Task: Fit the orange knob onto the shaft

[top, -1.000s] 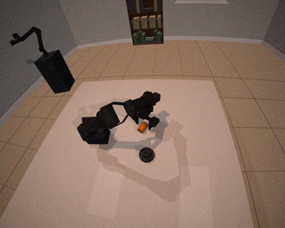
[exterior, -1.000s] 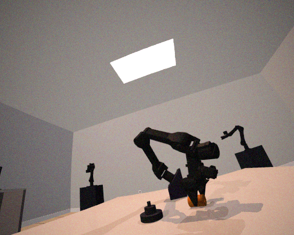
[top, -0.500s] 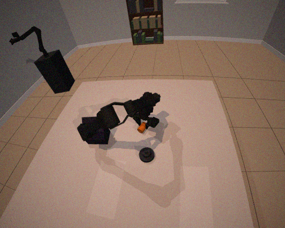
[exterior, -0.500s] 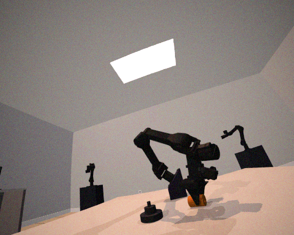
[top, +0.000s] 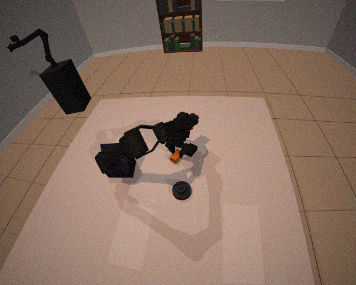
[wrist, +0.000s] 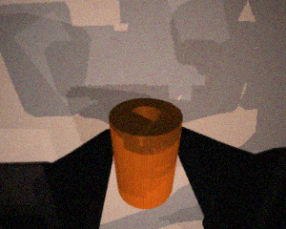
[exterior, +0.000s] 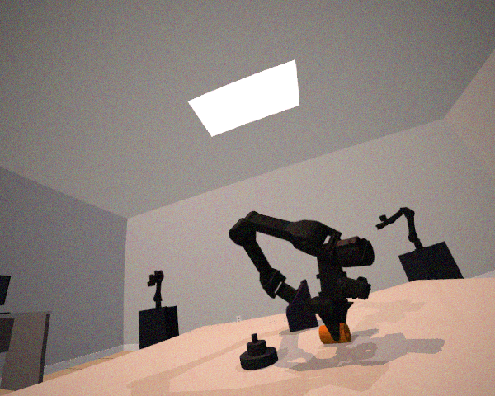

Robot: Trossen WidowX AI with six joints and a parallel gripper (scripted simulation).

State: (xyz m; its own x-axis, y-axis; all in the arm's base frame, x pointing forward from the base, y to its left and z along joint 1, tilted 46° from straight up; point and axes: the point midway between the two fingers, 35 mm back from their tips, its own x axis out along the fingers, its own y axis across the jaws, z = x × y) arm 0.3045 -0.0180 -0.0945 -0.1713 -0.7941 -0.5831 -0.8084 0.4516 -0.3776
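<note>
Now: the round pedestal 190 mm to the right of my gripper tip, 20 mm above it and 10 mm ahead of it. From my gripper tip the other things lie so: orange knob 10 mm to the right, 10 mm behind, 10 mm above.
</note>
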